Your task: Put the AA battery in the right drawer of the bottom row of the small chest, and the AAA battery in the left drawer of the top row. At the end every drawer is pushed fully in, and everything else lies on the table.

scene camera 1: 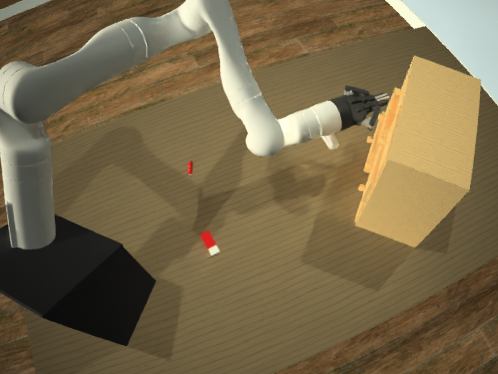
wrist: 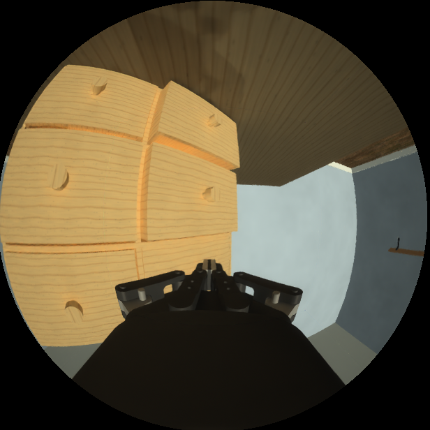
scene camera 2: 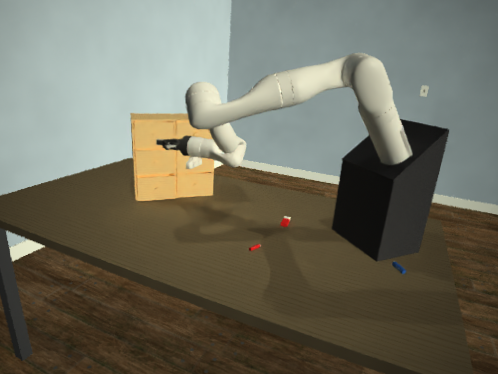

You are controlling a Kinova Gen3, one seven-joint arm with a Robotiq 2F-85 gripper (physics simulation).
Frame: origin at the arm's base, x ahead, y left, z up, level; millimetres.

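Seen in the pictures: gripper, fingertip midpoint: (scene camera 1: 387,97) (scene camera 2: 157,141); arm's base, origin of the base link: (scene camera 1: 33,235) (scene camera 2: 395,154).
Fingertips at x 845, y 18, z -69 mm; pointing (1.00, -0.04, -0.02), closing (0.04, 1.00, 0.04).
Offsets run from my fingertips to a thing's top centre. Level surfaces: height alone.
The small chest @(24 mm ahead, 137 mm right, 80 mm up) (scene camera 1: 435,120) (scene camera 2: 133,165) has three rows of two drawers; the wrist view shows it upside down. The bottom left drawer (wrist: 200,115) and middle left drawer (wrist: 192,200) stand out a little. The top left drawer (wrist: 187,250) looks nearly flush, partly hidden by my gripper. The bottom right drawer (wrist: 90,102) stands out less than the bottom left one. My gripper (scene camera 1: 386,97) (scene camera 2: 159,143) (wrist: 208,266) is shut and empty, its tips close to the left column's upper front. A red battery @(485 mm back, 175 mm left, 238 mm down) (scene camera 1: 190,167) (scene camera 2: 255,247) and a blue battery @(913 mm back, 96 mm left, 234 mm down) (scene camera 2: 399,267) lie on the table; their sizes are hard to tell.
A red and white block @(520 mm back, 57 mm right, 235 mm down) (scene camera 1: 209,242) (scene camera 2: 285,221) lies on the table @(248 mm down) (scene camera 1: 260,300) (scene camera 2: 150,240) between the chest and the black robot base (scene camera 1: 100,285) (scene camera 2: 365,200). The blue battery lies beside the base. The forearm reaches over the table towards the chest.
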